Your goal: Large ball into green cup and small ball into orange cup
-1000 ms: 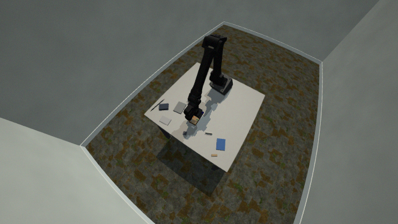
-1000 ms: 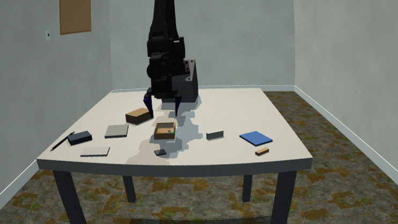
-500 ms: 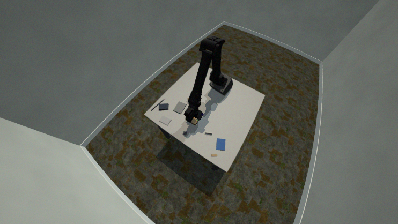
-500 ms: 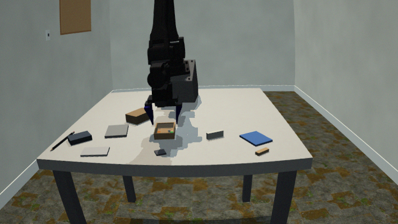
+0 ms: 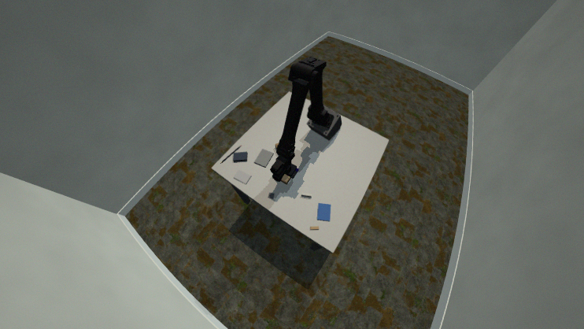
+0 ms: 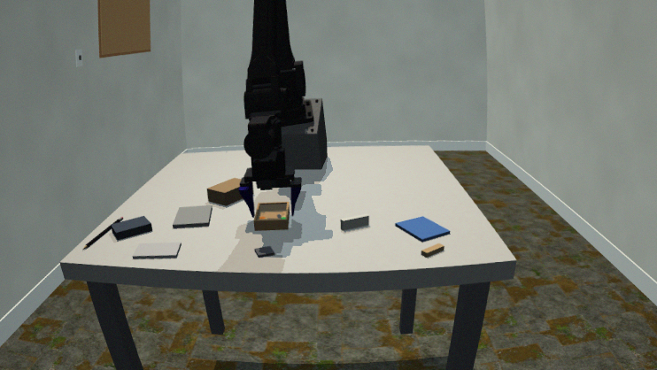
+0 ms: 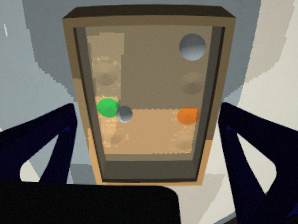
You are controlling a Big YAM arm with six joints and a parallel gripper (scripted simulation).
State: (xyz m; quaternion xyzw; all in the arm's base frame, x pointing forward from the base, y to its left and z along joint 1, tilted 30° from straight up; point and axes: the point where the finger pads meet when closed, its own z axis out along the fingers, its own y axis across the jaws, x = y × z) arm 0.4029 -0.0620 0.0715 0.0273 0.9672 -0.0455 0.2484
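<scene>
Now: hand 1 cm above the wooden puzzle. The rest, counted from my hand: grey slab (4 cm behind, 19 cm to the right, 1 cm below); small dark tile (16 cm ahead, 2 cm to the right, 2 cm below); brown box (17 cm behind, 10 cm to the right).
</scene>
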